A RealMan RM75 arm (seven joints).
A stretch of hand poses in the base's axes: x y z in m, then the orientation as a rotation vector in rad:
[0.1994 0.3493 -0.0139 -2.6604 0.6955 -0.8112]
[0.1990 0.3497 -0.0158 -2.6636 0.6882 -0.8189]
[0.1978 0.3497 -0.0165 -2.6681 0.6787 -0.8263]
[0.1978 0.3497 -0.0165 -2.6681 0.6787 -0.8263]
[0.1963 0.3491 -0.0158 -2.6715 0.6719 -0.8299]
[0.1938 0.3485 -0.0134 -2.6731 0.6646 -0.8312]
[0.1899 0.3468 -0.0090 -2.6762 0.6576 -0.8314]
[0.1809 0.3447 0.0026 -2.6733 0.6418 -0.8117]
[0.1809 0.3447 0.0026 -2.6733 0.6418 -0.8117]
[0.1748 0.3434 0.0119 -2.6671 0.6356 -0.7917]
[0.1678 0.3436 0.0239 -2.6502 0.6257 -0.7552]
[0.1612 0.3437 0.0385 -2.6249 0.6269 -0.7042]
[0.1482 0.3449 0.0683 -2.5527 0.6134 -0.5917]
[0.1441 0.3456 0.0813 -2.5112 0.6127 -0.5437]
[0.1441 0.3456 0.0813 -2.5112 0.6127 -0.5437]
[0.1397 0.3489 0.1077 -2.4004 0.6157 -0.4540]
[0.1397 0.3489 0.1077 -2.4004 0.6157 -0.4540]
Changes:
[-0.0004 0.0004 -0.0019 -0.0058 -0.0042 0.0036]
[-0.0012 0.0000 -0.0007 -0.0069 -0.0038 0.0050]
[0.0000 0.0000 0.0000 0.0000 0.0000 0.0000]
[-0.0015 -0.0006 0.0007 -0.0044 -0.0017 0.0039]
[-0.0025 -0.0006 0.0024 -0.0019 -0.0011 0.0047]
[-0.0039 -0.0017 0.0044 -0.0028 0.0001 0.0046]
[-0.0090 -0.0021 0.0116 0.0103 0.0081 0.0145]
[0.0000 0.0000 0.0000 0.0000 0.0000 0.0000]
[-0.0061 -0.0013 0.0093 0.0132 0.0084 0.0082]
[-0.0070 0.0002 0.0120 0.0289 0.0138 0.0144]
[-0.0066 0.0001 0.0146 0.0416 0.0215 0.0097]
[-0.0130 0.0012 0.0298 0.1052 0.0416 0.0334]
[-0.0041 0.0007 0.0130 0.0540 0.0164 0.0107]
[0.0000 0.0000 0.0000 0.0000 0.0000 0.0000]
[-0.0044 0.0033 0.0264 0.1308 0.0233 0.0163]
[0.0000 0.0000 0.0000 0.0000 0.0000 0.0000]

